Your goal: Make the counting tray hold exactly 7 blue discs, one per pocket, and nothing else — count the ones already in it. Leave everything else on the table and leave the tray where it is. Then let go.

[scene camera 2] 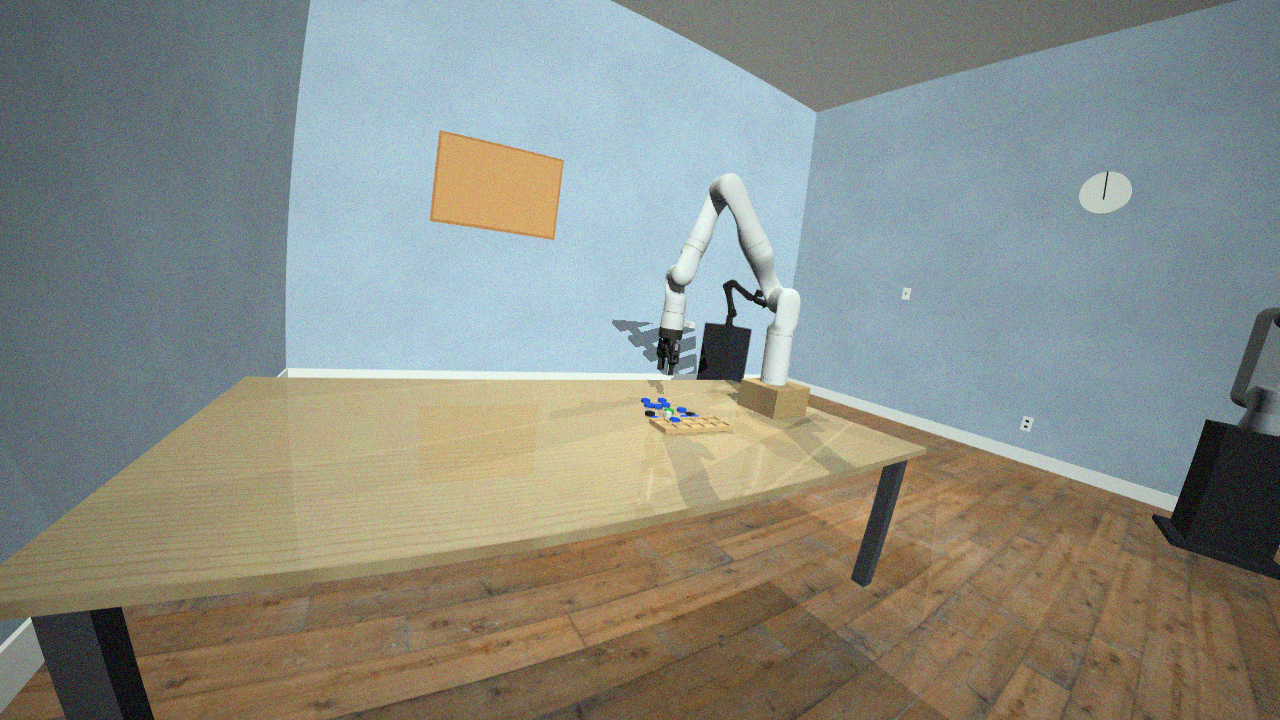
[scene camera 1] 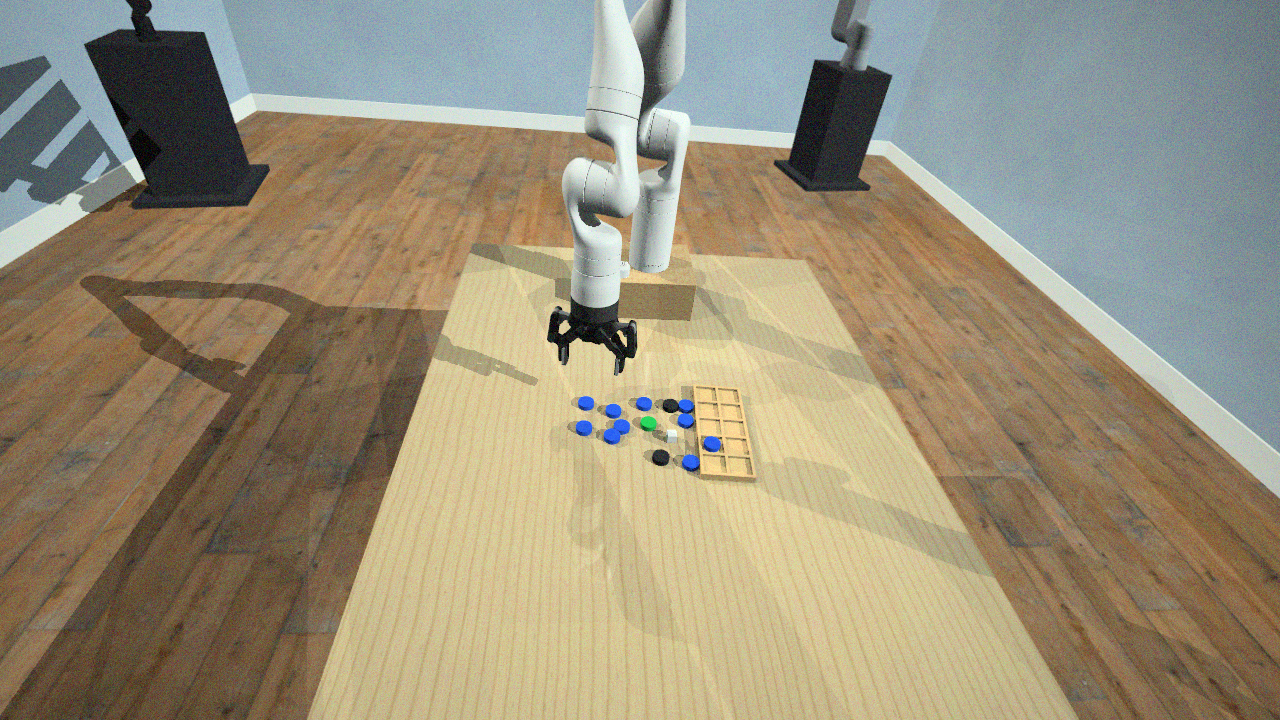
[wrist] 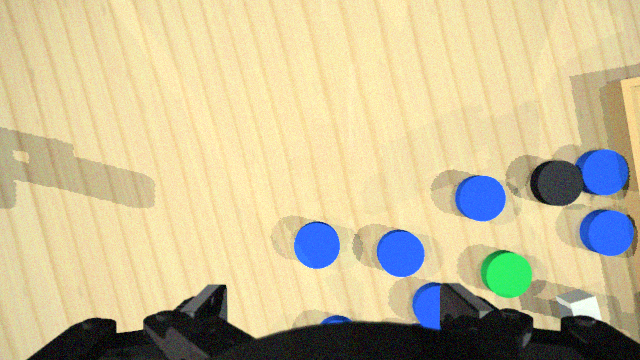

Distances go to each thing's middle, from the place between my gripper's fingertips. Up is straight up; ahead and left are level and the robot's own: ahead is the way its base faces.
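Scene:
Wooden counting tray (scene camera 1: 718,410): 100 mm ahead of my hand, 220 mm to the left and 90 mm below; going by their middles, it is the farthest from my hand of the things named here. The small white cube (wrist: 577,302) is 130 mm to the left of my hand, 100 mm ahead and 90 mm below. For the green disc (wrist: 507,274), counted from my hand: 60 mm ahead, 100 mm to the left, 90 mm below.

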